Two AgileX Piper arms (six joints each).
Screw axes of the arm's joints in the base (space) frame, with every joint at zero. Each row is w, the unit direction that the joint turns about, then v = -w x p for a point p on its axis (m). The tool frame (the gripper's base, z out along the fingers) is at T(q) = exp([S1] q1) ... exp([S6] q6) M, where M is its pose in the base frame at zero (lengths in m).
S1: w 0 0 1 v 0.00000 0.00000 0.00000
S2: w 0 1 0 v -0.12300 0.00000 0.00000
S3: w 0 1 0 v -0.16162 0.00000 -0.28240
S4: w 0.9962 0 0.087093 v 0.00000 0.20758 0.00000
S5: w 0 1 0 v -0.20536 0.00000 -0.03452
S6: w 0.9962 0 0.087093 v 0.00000 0.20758 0.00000
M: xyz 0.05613 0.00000 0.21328 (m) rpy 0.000 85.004 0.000 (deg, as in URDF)
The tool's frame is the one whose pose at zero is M.
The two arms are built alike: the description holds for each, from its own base.
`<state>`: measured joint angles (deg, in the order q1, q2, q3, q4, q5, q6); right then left.
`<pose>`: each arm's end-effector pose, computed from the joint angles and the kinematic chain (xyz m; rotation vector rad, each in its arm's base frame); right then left.
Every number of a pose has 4 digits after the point. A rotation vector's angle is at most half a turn.
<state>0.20 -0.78 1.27 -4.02 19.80 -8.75 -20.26 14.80 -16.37 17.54 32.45 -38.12</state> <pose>0.0531 -0.0020 0.1755 -0.1875 1.8308 -0.1727 0.0661 -0.0087 0.2455 -0.1560 2.0039 -0.3246</pose>
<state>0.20 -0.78 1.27 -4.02 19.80 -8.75 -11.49 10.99 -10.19 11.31 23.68 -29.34</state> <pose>0.0531 -0.0020 0.1755 -0.1875 1.8308 -0.1727 0.0645 -0.0058 0.2254 -0.1782 1.9045 -0.2849</pose>
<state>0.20 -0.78 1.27 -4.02 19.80 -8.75 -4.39 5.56 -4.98 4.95 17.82 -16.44</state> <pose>0.0531 -0.0020 0.1755 -0.1875 1.8308 -0.1727 0.0595 -0.0022 0.2090 -0.1344 1.8021 -0.1766</pose>
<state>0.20 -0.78 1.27 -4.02 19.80 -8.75 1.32 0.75 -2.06 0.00 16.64 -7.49</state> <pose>0.0531 -0.0020 0.1755 -0.1875 1.8308 -0.1727 0.0544 0.0013 0.1984 -0.1345 1.7466 -0.0786</pose>
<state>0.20 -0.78 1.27 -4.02 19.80 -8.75 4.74 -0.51 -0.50 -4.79 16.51 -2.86</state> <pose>0.0531 -0.0020 0.1755 -0.1875 1.8308 -0.1727 0.0538 0.0023 0.1907 -0.1690 1.7453 -0.0554</pose>
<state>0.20 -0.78 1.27 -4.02 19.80 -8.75 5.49 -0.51 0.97 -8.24 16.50 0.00</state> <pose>0.0531 -0.0020 0.1755 -0.1875 1.8308 -0.1727 0.0546 0.0015 0.1823 -0.1780 1.7682 -0.0666</pose>
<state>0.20 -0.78 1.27 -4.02 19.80 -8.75 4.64 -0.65 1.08 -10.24 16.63 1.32</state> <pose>0.0531 -0.0020 0.1755 -0.1875 1.8308 -0.1727 0.0545 -0.0002 0.1817 -0.1668 1.7698 -0.0939</pose>
